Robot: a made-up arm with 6 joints.
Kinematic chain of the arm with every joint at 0, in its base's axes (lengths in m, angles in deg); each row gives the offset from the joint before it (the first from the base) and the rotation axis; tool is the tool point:
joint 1: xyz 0 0 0.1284 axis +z
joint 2: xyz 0 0 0 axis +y
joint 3: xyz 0 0 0.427 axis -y
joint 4: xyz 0 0 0 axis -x
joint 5: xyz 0.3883 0 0 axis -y
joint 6: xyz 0 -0.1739 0 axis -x
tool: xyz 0 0 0
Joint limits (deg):
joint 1: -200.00..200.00
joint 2: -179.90..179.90
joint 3: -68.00..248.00
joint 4: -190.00..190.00
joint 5: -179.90..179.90
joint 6: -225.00..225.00
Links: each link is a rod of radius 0.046 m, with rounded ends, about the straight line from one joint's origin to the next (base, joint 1, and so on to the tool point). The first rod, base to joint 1, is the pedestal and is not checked.
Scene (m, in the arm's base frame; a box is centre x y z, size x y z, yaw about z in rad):
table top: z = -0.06
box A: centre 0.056 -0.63 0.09 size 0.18 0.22 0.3 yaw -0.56
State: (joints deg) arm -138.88 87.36 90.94 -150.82 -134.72 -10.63
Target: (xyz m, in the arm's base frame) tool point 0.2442 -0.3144 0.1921
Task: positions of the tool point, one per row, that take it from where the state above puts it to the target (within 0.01 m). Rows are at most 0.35 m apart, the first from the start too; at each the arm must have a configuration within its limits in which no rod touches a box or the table.
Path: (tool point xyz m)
1: -0.3230 -0.7486 0.3010
2: -0.0984 -0.7376 0.5027
3: 0.1023 -0.6166 0.6789
4: 0.2286 -0.4092 0.8174
5: 0.2473 -0.1605 0.9087
6: 0.2906 -0.2686 0.8494
7: 0.3216 -0.3564 0.7583
8: 0.3374 -0.4156 0.6444
9: 0.3368 -0.4408 0.5189
10: 0.3198 -0.4305 0.3940
11: 0.2880 -0.3866 0.2816
12: 0.2442 -0.3144 0.1921

